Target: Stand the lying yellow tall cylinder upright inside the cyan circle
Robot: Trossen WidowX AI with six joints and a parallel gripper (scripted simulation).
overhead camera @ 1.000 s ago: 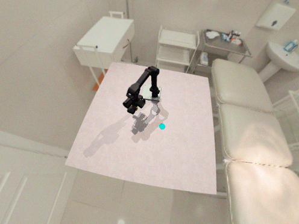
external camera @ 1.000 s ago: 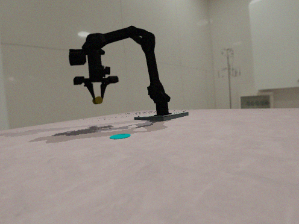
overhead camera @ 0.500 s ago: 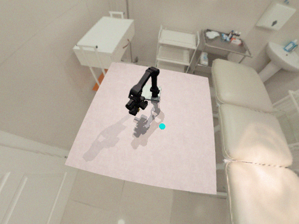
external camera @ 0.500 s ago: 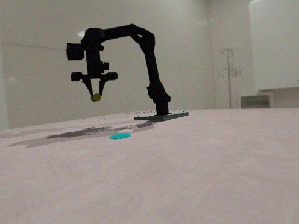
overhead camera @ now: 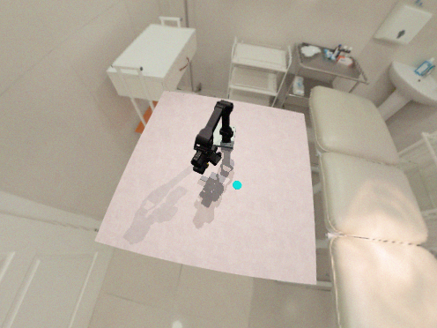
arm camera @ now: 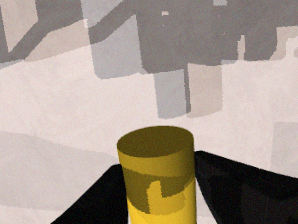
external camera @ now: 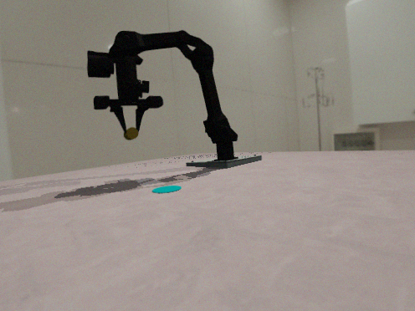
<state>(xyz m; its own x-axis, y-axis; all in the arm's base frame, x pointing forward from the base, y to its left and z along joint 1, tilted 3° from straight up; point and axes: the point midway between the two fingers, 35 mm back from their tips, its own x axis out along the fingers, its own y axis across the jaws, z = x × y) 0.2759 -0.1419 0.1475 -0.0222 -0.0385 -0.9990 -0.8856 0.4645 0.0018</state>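
Right now my gripper tip is 200 mm to the right of the cyan circle, 130 mm above it and 80 mm short of it. Also, from my gripper tip: yellow tall cylinder 20 mm to the right, 10 mm behind.
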